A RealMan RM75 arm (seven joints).
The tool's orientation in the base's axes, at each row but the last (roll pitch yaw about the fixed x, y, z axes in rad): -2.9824 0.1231 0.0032; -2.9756 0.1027 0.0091; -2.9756 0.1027 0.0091; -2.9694 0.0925 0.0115; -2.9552 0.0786 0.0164; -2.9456 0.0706 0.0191; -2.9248 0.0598 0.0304; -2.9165 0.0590 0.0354; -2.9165 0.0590 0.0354; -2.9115 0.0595 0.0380
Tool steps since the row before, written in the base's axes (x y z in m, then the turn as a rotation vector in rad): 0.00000 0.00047 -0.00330 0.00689 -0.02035 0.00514; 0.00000 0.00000 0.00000 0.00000 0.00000 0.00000; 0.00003 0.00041 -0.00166 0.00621 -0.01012 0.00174; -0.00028 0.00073 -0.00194 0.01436 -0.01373 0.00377; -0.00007 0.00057 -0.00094 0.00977 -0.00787 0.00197; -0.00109 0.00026 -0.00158 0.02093 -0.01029 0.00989; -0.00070 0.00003 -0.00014 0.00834 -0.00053 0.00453; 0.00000 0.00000 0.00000 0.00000 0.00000 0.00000; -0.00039 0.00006 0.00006 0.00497 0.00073 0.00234; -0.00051 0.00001 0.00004 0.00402 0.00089 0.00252
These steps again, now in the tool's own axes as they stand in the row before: 0.00041 0.00006 0.00331 0.00614 0.01917 -0.00909; 0.00000 0.00000 0.00000 0.00000 0.00000 0.00000; 0.00020 -0.00013 0.00169 0.00591 0.00965 -0.00401; -0.00009 -0.00039 0.00205 0.01379 0.01282 -0.00737; 0.00001 -0.00039 0.00103 0.00946 0.00739 -0.00416; -0.00097 0.00005 0.00168 0.01998 0.00828 -0.01319; -0.00069 -0.00001 0.00019 0.00803 -0.00031 -0.00507; 0.00000 0.00000 0.00000 0.00000 0.00000 0.00000; -0.00039 -0.00008 -0.00002 0.00485 -0.00113 -0.00244; -0.00051 -0.00003 0.00000 0.00389 -0.00135 -0.00252
